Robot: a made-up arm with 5 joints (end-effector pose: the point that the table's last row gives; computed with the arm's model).
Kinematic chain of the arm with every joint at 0, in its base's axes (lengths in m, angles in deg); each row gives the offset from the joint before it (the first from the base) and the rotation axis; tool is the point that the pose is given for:
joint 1: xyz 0 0 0.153 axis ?
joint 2: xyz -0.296 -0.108 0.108 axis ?
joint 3: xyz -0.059 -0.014 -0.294 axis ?
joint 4: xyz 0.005 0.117 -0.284 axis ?
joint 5: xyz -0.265 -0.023 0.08 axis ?
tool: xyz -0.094 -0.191 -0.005
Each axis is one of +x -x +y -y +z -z.
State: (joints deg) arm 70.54 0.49 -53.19 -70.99 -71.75
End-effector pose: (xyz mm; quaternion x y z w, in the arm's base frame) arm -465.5 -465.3 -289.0 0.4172 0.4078 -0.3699 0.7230
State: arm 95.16 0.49 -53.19 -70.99 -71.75
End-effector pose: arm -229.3 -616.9 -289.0 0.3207 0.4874 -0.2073 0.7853
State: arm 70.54 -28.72 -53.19 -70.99 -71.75
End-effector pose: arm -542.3 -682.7 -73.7 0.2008 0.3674 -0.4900 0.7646
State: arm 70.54 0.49 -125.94 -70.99 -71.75
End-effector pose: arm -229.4 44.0 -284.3 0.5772 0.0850 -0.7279 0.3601
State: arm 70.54 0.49 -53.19 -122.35 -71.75
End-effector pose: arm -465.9 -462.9 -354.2 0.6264 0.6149 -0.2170 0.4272
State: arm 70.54 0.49 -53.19 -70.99 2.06
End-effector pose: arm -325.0 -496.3 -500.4 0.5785 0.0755 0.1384 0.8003
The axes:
joint 1: +z
joint 2: -y
joint 3: +z
joint 4: -x
joint 5: +z

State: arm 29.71 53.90 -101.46 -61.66 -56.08
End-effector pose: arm 20.7 396.7 -36.4 0.8410 -0.0377 -0.5033 0.1950
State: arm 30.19 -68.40 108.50 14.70 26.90
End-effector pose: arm -409.5 -628.0 -5.3 0.3836 0.2509 0.8786 0.1341
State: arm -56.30 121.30 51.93 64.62 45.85
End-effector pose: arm -109.8 -223.8 230.1 -0.9551 -0.0540 -0.2519 0.1461
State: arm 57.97 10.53 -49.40 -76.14 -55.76
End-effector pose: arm -492.8 -305.0 -402.4 0.5912 0.3163 -0.2628 0.6938
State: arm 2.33 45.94 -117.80 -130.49 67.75
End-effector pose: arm 365.0 -85.3 -160.4 -0.0486 0.9824 0.1803 0.0010
